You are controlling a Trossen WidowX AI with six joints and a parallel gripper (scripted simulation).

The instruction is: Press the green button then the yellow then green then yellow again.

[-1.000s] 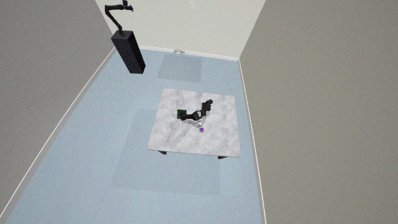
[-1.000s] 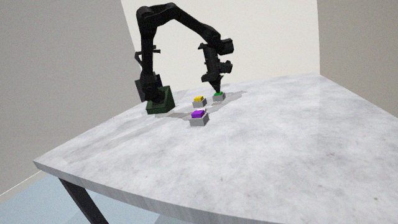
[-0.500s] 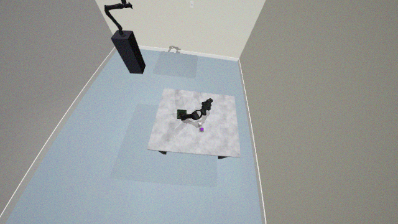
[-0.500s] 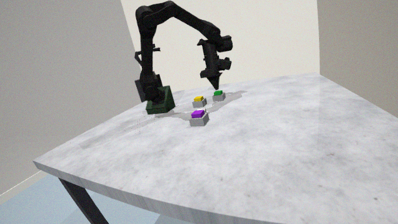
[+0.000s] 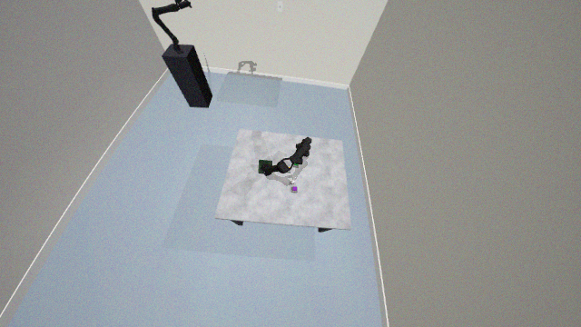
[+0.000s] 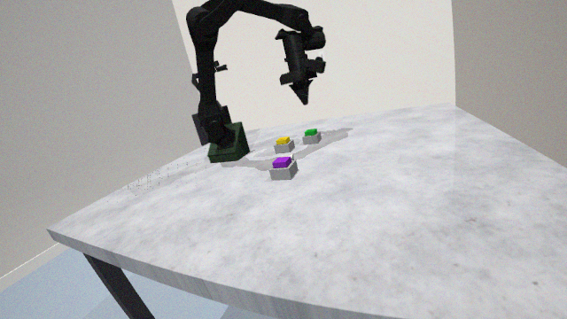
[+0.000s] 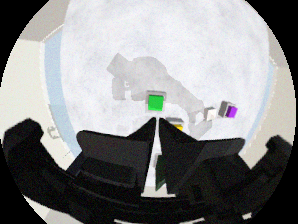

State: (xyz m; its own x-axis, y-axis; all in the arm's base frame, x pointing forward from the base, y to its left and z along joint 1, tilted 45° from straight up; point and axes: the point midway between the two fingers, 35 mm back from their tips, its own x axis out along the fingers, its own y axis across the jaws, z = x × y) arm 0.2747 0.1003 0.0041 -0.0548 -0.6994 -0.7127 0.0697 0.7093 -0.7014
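Now: the yellow button 90 mm below my gripper tip, 80 mm behind it and 60 mm to the right of it. Round my gripper tip: green button (90 mm below); purple button (250 mm to the right, 90 mm below, 20 mm behind).
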